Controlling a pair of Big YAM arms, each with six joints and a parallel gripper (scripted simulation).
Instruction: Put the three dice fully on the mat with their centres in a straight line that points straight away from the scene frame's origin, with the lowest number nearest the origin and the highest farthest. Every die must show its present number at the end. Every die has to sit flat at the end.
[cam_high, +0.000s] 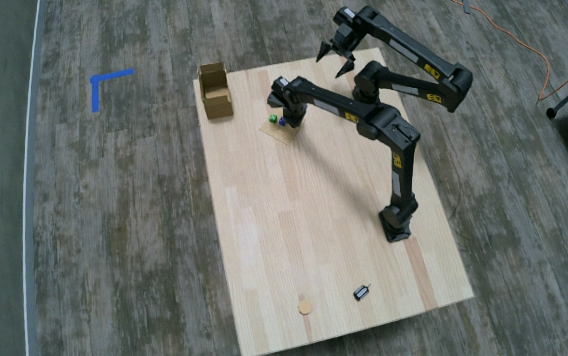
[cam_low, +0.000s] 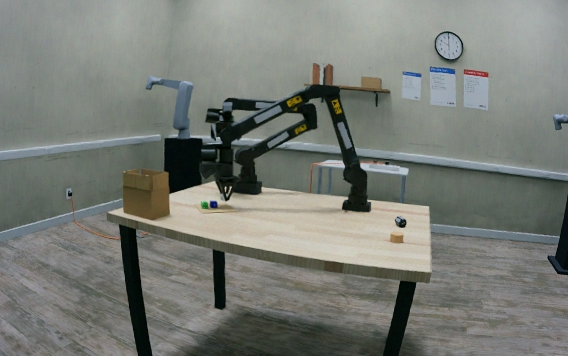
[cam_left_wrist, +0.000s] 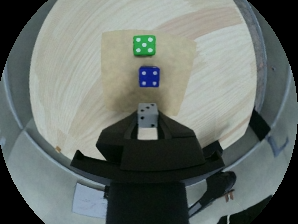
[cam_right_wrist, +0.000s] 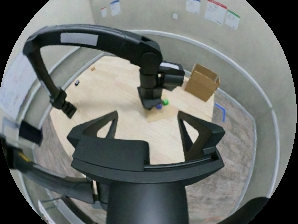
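Note:
Now: left hand 4 cm short of the blue die, 3 cm to the left of it and 2 cm above it. Also, from my left hand: white die (right at my left hand); green die (8 cm ahead, 5 cm to the right, 2 cm below); tan mat (4 cm below, 4 cm ahead, 2 cm to the right).

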